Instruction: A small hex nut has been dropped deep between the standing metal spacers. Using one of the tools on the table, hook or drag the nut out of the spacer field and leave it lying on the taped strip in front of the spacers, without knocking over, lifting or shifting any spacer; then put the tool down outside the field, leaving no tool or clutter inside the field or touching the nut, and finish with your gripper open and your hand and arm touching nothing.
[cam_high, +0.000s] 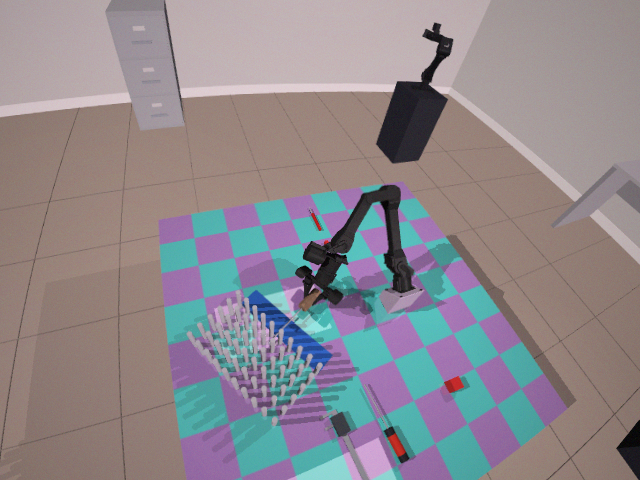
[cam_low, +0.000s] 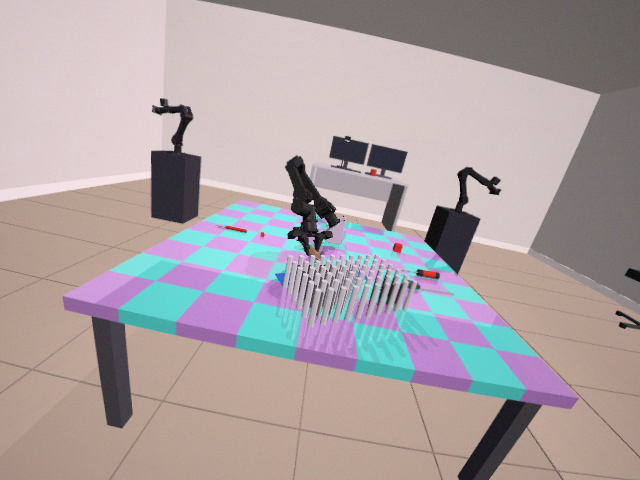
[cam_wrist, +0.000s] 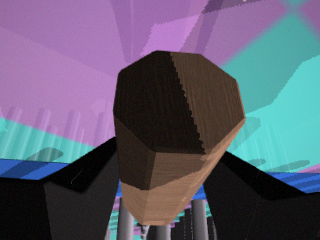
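The blue taped strip is 11 cm ahead of my gripper tip, 6 cm to the left of it and 3 cm below it. The rest, counted from my gripper tip: tiny red cube 25 cm to the right, 18 cm behind, 2 cm below; hex nut 26 cm ahead, 15 cm to the left, 2 cm below; wooden-handled tool 9 cm ahead, 5 cm to the left.
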